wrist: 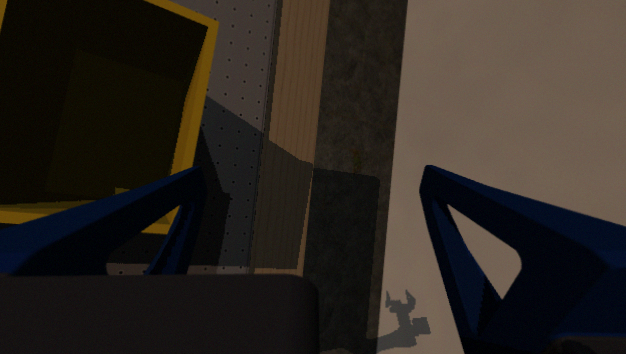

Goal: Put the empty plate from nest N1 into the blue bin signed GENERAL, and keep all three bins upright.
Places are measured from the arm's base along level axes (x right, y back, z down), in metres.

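Pixels of known places: gripper, fingertip midpoint: (313, 178).
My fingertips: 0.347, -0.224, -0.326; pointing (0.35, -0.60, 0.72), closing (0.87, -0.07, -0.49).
Behind a point stands the place of what it marks, as x, y, z.
My gripper (313, 178) @(0.347, -0.224, -0.326) is open, with its two dark blue fingers wide apart and no object between them. It is above the region of a wooden edge strip and a dark strip, to the right of a yellow bin. The yellow bin (199, 95) @(0.319, -0.288, -0.176) stands upright at the upper left, partly cut off by the view and partly covered by the left finger. Its inside is dark and in shadow. The plate, nest N1 and the blue bin signed GENERAL do not show in this view.
A perforated grey board (242, 65) @(0.399, -0.389, 0.003) lies under and beside the yellow bin. A wooden strip (298, 75) runs along its edge, then a dark mottled strip (364, 65) and a pale surface (515, 90). A shadow of the arm falls on the pale surface at the bottom.
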